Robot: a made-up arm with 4 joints. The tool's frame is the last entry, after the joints.
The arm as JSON. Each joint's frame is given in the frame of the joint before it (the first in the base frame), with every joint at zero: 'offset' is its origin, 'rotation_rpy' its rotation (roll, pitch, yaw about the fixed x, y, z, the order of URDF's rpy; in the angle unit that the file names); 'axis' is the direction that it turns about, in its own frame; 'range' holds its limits. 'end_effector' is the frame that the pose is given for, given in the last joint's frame.
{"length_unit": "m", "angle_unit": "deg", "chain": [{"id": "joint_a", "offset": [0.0, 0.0, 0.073], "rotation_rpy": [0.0, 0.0, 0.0], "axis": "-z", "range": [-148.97, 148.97]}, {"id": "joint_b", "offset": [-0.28, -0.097, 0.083], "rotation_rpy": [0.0, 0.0, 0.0], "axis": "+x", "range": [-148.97, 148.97]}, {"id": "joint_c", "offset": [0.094, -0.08, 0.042], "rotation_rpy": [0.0, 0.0, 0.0], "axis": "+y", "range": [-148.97, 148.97]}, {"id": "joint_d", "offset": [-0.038, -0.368, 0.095], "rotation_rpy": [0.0, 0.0, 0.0], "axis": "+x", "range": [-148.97, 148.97]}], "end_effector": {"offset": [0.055, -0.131, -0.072], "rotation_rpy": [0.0, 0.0, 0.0]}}
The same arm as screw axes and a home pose.
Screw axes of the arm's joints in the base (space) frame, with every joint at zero. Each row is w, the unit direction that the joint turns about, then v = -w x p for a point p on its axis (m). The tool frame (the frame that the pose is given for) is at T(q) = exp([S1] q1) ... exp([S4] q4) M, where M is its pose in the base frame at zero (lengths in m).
S1 = (0, 0, -1, 0, 0, 0)
S2 = (1, 0, 0, 0, 0.156, 0.097)
S3 = (0, 1, 0, -0.198, 0, -0.186)
S4 = (1, 0, 0, 0, 0.293, 0.545)
M: xyz -0.169 -0.676 0.221 (m) quaternion w x y z 1 0 0 0
Joint limits (rad, base to tool): -2.6..2.6 -2.6..2.6 -2.6..2.6 -2.6..2.6

